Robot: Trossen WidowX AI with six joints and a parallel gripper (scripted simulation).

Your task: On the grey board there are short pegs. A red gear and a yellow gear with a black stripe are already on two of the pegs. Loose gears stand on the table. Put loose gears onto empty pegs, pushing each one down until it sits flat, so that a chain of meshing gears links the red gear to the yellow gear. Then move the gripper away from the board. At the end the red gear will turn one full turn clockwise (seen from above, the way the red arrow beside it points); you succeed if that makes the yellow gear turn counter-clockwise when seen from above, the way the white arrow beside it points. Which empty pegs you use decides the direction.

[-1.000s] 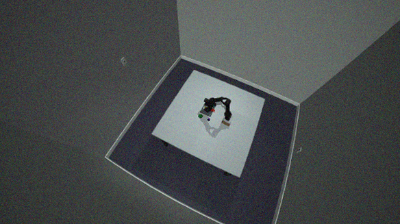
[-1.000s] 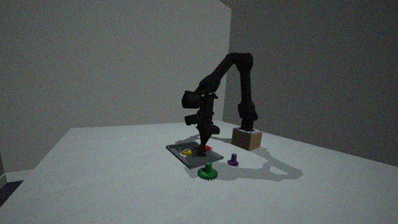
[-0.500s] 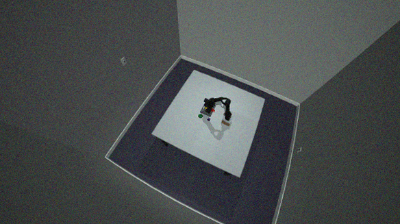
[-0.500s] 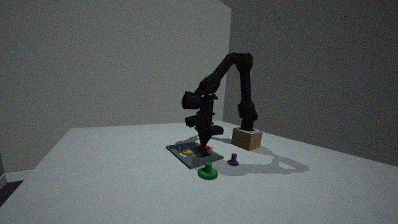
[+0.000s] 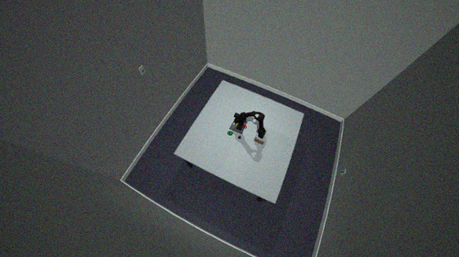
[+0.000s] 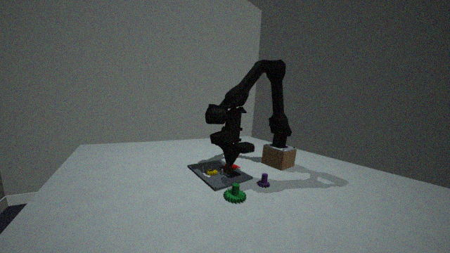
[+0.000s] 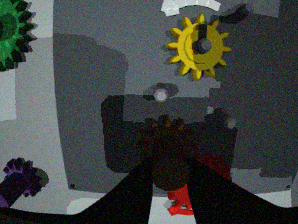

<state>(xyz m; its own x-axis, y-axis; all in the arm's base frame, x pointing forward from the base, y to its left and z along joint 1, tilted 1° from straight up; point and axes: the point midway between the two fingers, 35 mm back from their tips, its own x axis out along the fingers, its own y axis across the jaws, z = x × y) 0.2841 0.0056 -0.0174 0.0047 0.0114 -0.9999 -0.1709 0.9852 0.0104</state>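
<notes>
My gripper tip is 3 cm to the left of the red gear, 3 cm past it and 2 cm above it. The rest, counted from my gripper tip: yellow gear 7 cm ahead, 2 cm below, 1 cm to the right; white arrow 9 cm ahead, 3 cm below; purple gear 13 cm to the left, 7 cm behind, 2 cm below.
</notes>
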